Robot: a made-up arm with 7 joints. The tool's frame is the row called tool.
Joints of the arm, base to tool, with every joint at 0 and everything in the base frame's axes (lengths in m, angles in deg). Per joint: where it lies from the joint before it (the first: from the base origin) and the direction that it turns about. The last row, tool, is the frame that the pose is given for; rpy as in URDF.
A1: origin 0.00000 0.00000 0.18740 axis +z
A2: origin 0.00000 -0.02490 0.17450 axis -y
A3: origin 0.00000 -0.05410 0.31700 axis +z
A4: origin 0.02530 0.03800 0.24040 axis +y
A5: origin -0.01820 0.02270 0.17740 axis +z
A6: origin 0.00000 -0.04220 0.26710 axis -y
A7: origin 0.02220 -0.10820 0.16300 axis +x
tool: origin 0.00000 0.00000 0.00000 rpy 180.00 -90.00 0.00
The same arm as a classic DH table. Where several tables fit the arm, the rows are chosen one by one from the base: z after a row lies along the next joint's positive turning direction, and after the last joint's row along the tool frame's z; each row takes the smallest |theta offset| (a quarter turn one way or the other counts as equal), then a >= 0, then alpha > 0; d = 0 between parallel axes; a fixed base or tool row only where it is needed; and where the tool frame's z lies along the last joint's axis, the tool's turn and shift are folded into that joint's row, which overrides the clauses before.
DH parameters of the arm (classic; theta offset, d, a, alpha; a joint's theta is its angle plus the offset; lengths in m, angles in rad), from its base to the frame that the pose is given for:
A1: 0 0.3619 0 1.5708
A2: 0 0.079 0 -1.5708
A3: 0 0.5574 0.0253 -1.5708
A4: 0 0.0607 -0.0182 1.5708
A5: 0 0.4445 0 1.5708
A6: 1.5708 0.1504 0.163 1.5708
A7: 0 0.0222 0 0

